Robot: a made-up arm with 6 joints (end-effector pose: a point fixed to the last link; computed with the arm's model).
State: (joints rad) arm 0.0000 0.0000 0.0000 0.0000 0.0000 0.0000
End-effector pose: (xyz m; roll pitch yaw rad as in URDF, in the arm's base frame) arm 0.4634 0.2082 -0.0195 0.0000 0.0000 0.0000
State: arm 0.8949 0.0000 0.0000 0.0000 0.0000 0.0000
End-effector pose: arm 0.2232 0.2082 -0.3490 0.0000 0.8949 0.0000
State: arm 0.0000 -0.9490 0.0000 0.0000 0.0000 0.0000
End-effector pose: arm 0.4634 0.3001 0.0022 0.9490 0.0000 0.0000
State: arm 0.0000 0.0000 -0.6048 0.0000 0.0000 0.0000
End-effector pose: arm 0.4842 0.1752 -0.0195 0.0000 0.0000 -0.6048
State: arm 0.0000 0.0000 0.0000 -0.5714 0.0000 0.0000
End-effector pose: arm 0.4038 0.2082 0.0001 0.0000 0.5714 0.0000
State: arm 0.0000 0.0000 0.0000 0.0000 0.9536 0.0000
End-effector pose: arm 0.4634 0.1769 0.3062 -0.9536 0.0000 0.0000
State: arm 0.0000 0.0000 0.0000 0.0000 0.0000 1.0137
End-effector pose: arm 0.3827 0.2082 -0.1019 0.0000 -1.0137 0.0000
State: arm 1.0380 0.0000 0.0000 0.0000 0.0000 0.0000
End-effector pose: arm 0.1617 0.2082 -0.3766 0.0000 1.0380 0.0000
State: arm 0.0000 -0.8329 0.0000 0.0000 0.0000 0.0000
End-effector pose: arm 0.4634 0.2905 -0.0050 0.8329 0.0000 0.0000
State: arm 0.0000 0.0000 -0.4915 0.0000 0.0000 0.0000
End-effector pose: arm 0.4819 0.1822 -0.0195 0.0000 0.0000 -0.4915
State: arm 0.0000 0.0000 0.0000 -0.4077 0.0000 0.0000
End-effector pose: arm 0.4196 0.2082 -0.0090 0.0000 0.4077 0.0000
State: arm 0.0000 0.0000 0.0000 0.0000 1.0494 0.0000
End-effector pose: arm 0.4634 0.1911 0.3372 -1.0494 0.0000 0.0000
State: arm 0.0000 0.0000 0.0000 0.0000 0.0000 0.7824
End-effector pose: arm 0.3929 0.2082 -0.0764 0.0000 -0.7824 0.0000
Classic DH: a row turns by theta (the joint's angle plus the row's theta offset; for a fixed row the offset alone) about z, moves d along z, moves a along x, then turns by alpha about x. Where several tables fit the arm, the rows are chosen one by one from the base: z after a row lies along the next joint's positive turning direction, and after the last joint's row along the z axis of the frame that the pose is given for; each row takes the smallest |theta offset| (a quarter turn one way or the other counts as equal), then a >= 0, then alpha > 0; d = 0 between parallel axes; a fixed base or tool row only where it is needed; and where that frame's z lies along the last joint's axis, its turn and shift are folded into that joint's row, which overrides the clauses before.
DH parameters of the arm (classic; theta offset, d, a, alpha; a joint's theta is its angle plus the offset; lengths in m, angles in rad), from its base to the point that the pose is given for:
base (fixed): 0 0.066 0 -1.5708
joint 1: -1.5708 0.233 0.0148 1.5708
joint 2: -1.5708 -0.4209 0.0747 -1.5708
joint 3: 1.5708 0.011 0.046 1.5708
joint 4: 1.5708 -0.3495 0.0818 -1.5708
joint 5: 0 -0.0303 -0.307 1.5708
joint 6: 1.5708 0.2996 0.0338 1.5708
tool (fixed): 3.1416 0.1139 0 0

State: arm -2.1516 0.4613 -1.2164 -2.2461 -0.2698 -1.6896
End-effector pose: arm -0.2341 0.4576 0.4616 1.2307 0.1511 1.8329
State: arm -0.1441 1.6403 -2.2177 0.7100 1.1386 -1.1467
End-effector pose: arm 0.4396 0.5213 0.1848 0.8853 0.1937 -3.1163
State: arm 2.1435 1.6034 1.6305 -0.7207 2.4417 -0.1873
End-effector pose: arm -0.1625 0.5391 0.2367 -1.2534 -0.3956 -2.4780
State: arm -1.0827 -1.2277 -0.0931 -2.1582 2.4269 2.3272
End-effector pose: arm 0.3917 0.5669 0.9885 -0.9954 -0.3283 -2.3662
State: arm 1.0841 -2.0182 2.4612 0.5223 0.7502 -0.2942
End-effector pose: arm 0.0891 0.1265 -0.3626 1.7274 -0.9046 -1.2460
